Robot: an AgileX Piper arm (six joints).
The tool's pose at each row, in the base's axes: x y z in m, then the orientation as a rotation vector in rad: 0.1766 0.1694 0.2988 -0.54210 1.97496 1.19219; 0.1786 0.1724 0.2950 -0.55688 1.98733 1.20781; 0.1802 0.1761 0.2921 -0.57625 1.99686 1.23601; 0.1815 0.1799 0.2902 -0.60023 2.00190 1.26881; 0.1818 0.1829 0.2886 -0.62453 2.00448 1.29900; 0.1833 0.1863 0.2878 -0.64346 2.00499 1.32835
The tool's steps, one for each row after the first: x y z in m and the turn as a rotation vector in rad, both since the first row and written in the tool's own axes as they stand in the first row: 0.0018 -0.0021 0.0045 -0.01272 0.01913 0.00541; 0.0031 -0.0030 0.0092 -0.03607 0.04008 0.01320; 0.0039 -0.0031 0.0135 -0.06490 0.06069 0.01894; 0.0050 -0.0028 0.0167 -0.09247 0.07943 0.02238; 0.0048 -0.0027 0.0205 -0.11807 0.09396 0.02734
